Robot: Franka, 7 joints.
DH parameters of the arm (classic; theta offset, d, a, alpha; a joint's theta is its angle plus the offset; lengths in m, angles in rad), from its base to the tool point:
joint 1: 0 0.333 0 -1.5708
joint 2: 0 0 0 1.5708
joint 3: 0 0.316 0.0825 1.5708
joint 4: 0 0 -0.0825 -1.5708
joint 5: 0 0.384 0 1.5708
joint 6: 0 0 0.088 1.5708
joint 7: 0 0.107 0 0
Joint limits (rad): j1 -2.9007..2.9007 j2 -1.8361..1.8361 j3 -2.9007..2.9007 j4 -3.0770..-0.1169 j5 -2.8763..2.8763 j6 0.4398..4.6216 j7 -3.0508..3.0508
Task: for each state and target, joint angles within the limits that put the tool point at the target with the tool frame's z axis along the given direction. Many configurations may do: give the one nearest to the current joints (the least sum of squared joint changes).
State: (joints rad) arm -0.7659 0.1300 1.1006 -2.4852 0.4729 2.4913 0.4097
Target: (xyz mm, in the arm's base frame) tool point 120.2 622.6 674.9 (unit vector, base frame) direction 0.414 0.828 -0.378
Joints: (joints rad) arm -0.5056 -0.4101 1.6803 -1.6940 0.3756 2.9104 0.4097
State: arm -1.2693 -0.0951 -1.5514 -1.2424 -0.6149 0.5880 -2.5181
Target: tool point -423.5 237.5 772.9 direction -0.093 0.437 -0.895
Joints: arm -1.8821 -0.6443 -0.9641 -1.4003 -1.0942 1.1833 -2.5181
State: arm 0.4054 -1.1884 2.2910 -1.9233 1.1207 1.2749 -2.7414
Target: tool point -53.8 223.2 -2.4 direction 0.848 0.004 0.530
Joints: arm 0.7790 -1.7974 2.5620 -2.3793 0.2927 1.6403 -2.7414
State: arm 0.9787 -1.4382 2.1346 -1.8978 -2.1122 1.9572 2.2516
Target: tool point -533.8 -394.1 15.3 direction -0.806 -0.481 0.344
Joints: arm 1.4131 -1.4781 2.3212 -1.5821 -2.3065 1.9011 2.2516
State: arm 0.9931 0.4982 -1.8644 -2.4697 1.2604 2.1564 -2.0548
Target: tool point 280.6 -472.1 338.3 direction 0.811 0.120 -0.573
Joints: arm 1.0614 -0.2145 -2.1104 -2.2137 1.1221 2.3385 -2.0548
